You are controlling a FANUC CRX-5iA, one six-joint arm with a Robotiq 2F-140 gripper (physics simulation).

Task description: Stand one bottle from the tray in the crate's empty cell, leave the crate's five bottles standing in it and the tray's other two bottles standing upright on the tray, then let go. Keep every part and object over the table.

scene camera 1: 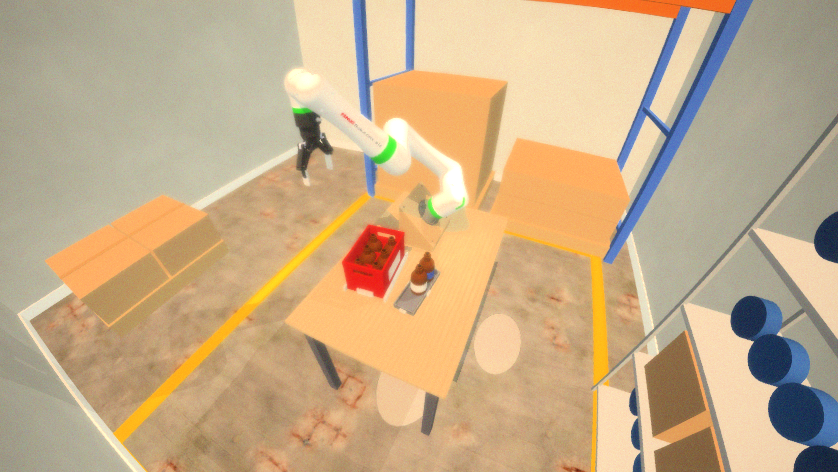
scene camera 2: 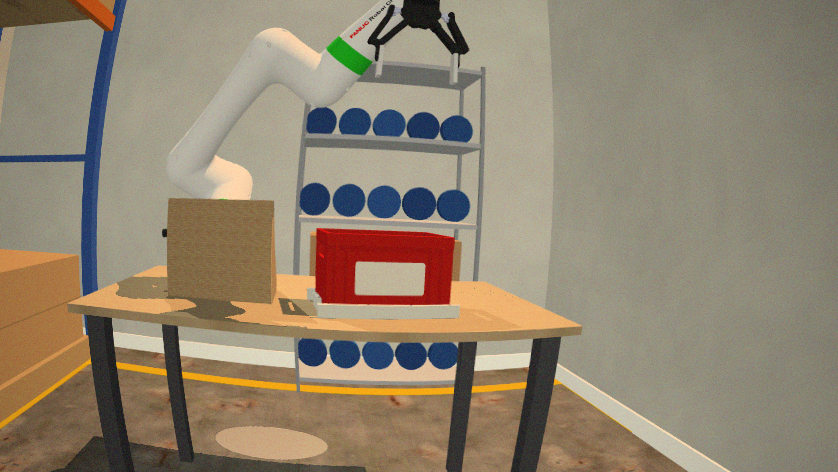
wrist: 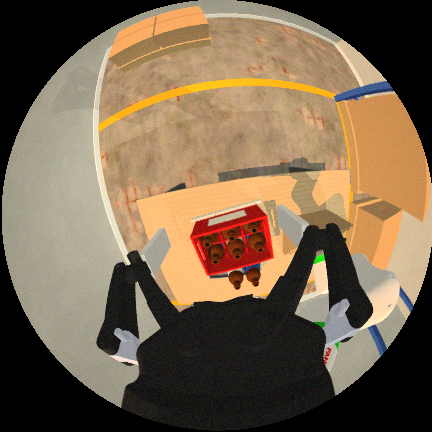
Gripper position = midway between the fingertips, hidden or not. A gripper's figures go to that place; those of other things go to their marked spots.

Labels:
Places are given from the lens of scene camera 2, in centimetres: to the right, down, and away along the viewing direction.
gripper [scene camera 2: 416,79]: 0, -30, 95
white rail [scene camera 2: 335,311]: -17, 15, 106

